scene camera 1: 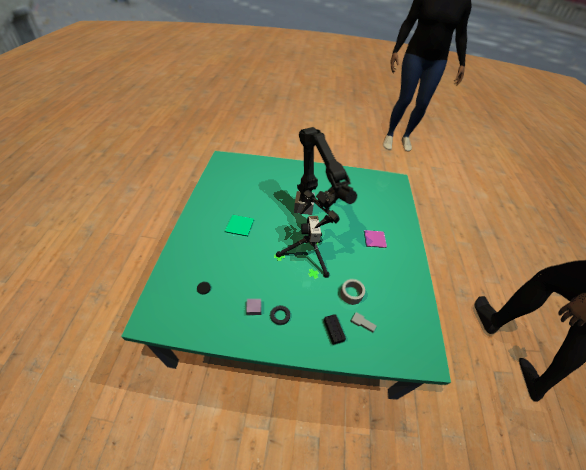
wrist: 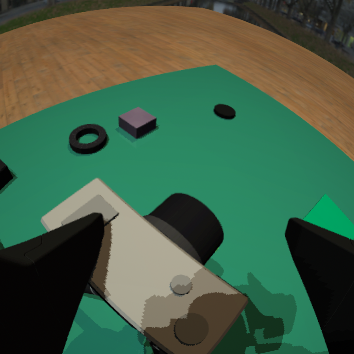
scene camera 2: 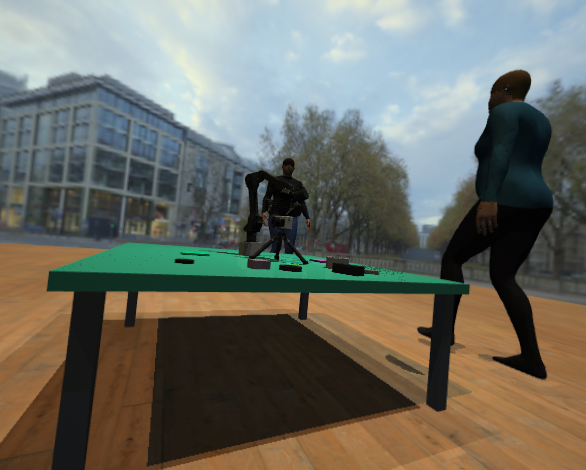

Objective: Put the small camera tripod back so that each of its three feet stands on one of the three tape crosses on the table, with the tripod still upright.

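Where they show: gripper, between the fingertips: (scene camera 1: 307, 220) (wrist: 199, 226) (scene camera 2: 277, 214); arm's base, origin of its link: (scene camera 2: 251, 242).
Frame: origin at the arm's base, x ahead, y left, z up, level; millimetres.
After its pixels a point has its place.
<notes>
The small tripod (scene camera 1: 320, 259) @(y 116, x 384, z -9 mm) (scene camera 2: 278, 243) @(y 70, x 269, z 11 mm) stands upright with a pale box camera (scene camera 1: 314, 230) @(y 67, x 353, z 142 mm) (scene camera 2: 285, 222) @(y 58, x 369, z 112 mm) (wrist: 135, 270) @(y 66, x 313, z 142 mm) on top, its black lens toward the left in scene camera 1. The left front foot is at one green tape cross (scene camera 1: 279, 258) @(y -74, x 363, z -64 mm). The right front foot stands right of another cross (scene camera 1: 313, 273) @(y 96, x 420, z -74 mm), apart from it. The third foot and third cross cannot be made out. My gripper (scene camera 1: 321, 208) (wrist: 199, 226) @(y 33, x 312, z 150 mm) is open and empty above the camera. In the wrist view the left finger overlaps the camera body; the right finger is beyond the lens.
The green table (scene camera 1: 200, 320) @(y -330, x 739, z -75 mm) (scene camera 2: 150, 282) @(y -440, x 867, z -94 mm) bears a pale ring (scene camera 1: 342, 291) @(y 229, x 511, z -41 mm), black ring (scene camera 1: 273, 319) @(y -39, x 683, z -59 mm) (wrist: 74, 140) @(y 14, x 652, z -59 mm), mauve block (scene camera 1: 254, 307) @(y -124, x 652, z -46 mm) (wrist: 137, 120) @(y -122, x 629, z -47 mm), black disc (scene camera 1: 203, 288) @(y -364, x 599, z -65 mm) (wrist: 224, 111) @(y -356, x 586, z -65 mm), black block (scene camera 1: 334, 329) @(y 207, x 690, z -41 mm), grey piece (scene camera 1: 364, 322) @(y 331, x 630, z -60 mm), green square (scene camera 1: 240, 225) @(y -306, x 209, z -65 mm) and magenta square (scene camera 1: 375, 239) @(y 389, x 158, z -65 mm).
</notes>
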